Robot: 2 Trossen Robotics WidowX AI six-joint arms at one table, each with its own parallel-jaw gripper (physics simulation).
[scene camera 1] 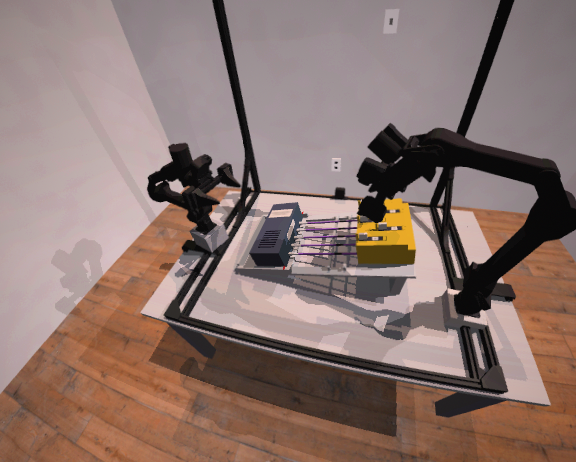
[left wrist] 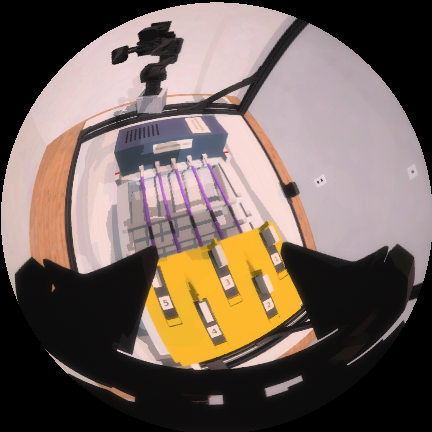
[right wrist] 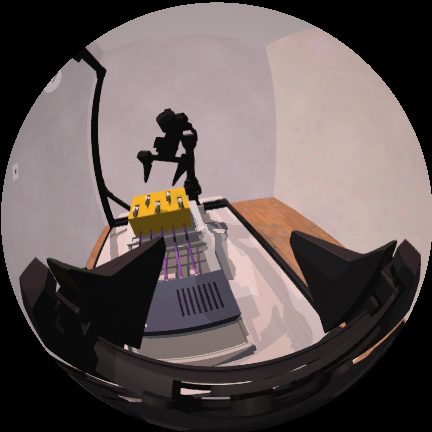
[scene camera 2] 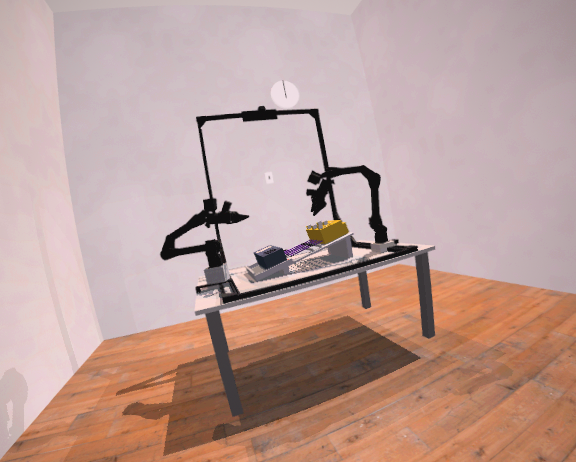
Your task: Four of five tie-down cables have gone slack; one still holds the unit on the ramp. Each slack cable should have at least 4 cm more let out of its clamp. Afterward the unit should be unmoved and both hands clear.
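The dark blue unit (scene camera 1: pixel 272 245) (scene camera 2: pixel 270 256) (left wrist: pixel 210 142) (right wrist: pixel 165 305) sits at the low end of the grey ramp (scene camera 1: pixel 350 273). Purple cables (scene camera 1: pixel 325 254) (left wrist: pixel 146 205) run from it to the yellow clamp block (scene camera 1: pixel 385 256) (scene camera 2: pixel 330 232) (left wrist: pixel 250 325) (right wrist: pixel 160 220). Grey clamp levers stand by numbered labels, including clamp 3 (left wrist: pixel 218 255), clamp 4 (left wrist: pixel 205 310) and clamp 2 (left wrist: pixel 263 283). Which cables are slack cannot be told. My left gripper (left wrist: pixel 220 251) (right wrist: pixel 158 183) is open and empty above the block. My right gripper (right wrist: pixel 229 240) (scene camera 1: pixel 227 192) is open and empty, apart from the unit and cables.
Red marks, one (scene camera 1: pixel 284 268) at the front and one (left wrist: pixel 226 152) at the back, show beside the unit's ends. A black frame (scene camera 1: pixel 325 367) runs around the white table, with posts rising at both sides. A small black block (scene camera 1: pixel 340 192) (left wrist: pixel 291 189) sits at the back rail.
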